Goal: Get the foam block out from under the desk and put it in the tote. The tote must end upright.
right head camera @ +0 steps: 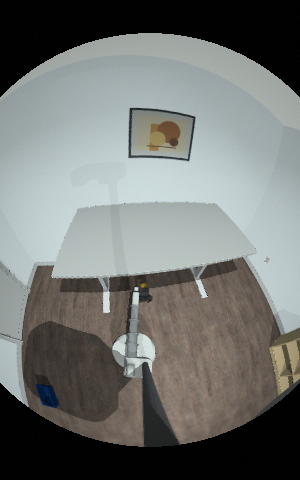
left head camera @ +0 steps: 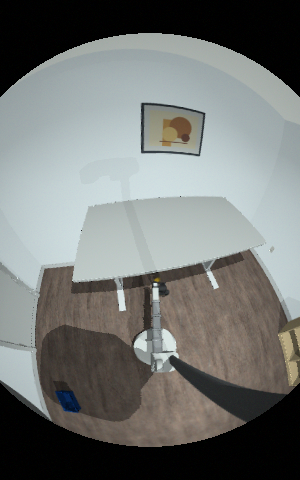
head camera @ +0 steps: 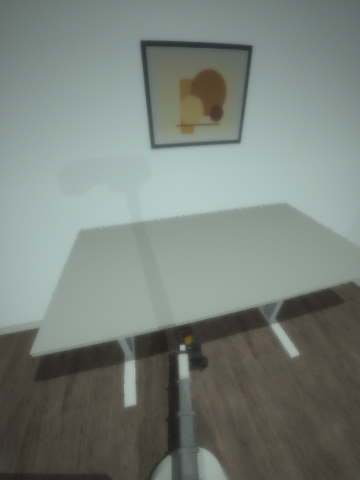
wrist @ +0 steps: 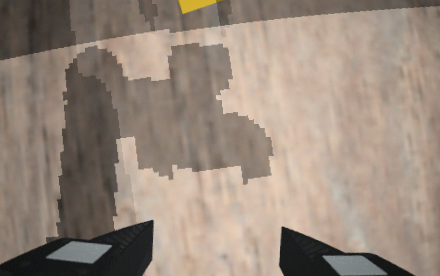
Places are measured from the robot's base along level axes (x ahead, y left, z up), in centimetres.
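Where they show: gripper, fingertip midpoint: (right head camera: pixel 144 300) (left head camera: pixel 160 295) (head camera: pixel 196 368) (wrist: pixel 216 243).
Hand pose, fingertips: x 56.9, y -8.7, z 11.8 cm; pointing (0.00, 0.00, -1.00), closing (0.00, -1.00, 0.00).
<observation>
After its pixels a point has its place.
The yellow foam block (head camera: pixel 189 339) @(x 81.5, y -6.0, z 1.8 cm) (left head camera: pixel 156 280) @(x 80.4, y -5.4, z 1.4 cm) (right head camera: pixel 143 285) @(x 80.7, y -6.3, z 1.1 cm) (wrist: pixel 199 4) @(x 80.3, y -5.2, z -1.9 cm) is on the floor at the desk's front edge, in the desk's shadow; in the wrist view a corner of it shows at the top edge. My gripper (wrist: pixel 216 243) @(x 56.9, y -8.7, z 11.8 cm) is open with its fingers wide apart and bare floor between them; the block lies beyond the fingertips. In the head views the dark gripper is small, just in front of the block, and its fingers are hard to make out. The blue tote (left head camera: pixel 68 401) (right head camera: pixel 47 395) stands on the floor at the lower left; its inside is too small to judge.
The grey desk (head camera: pixel 200 265) @(x 72.7, y -10.4, z 92.2 cm) (left head camera: pixel 165 235) @(x 70.2, y -5.4, z 92.2 cm) (right head camera: pixel 150 240) @(x 70.0, y -9.9, z 92.3 cm) stands against the wall, with white feet (head camera: pixel 130 382) (head camera: pixel 285 340) on either side of my extended arm. A wooden shelf unit (left head camera: pixel 297 325) @(x -37.2, y -188.7, z 37.0 cm) (right head camera: pixel 287 343) @(x -41.3, y -189.1, z 31.7 cm) is at the lower right. A framed picture hangs above the desk.
</observation>
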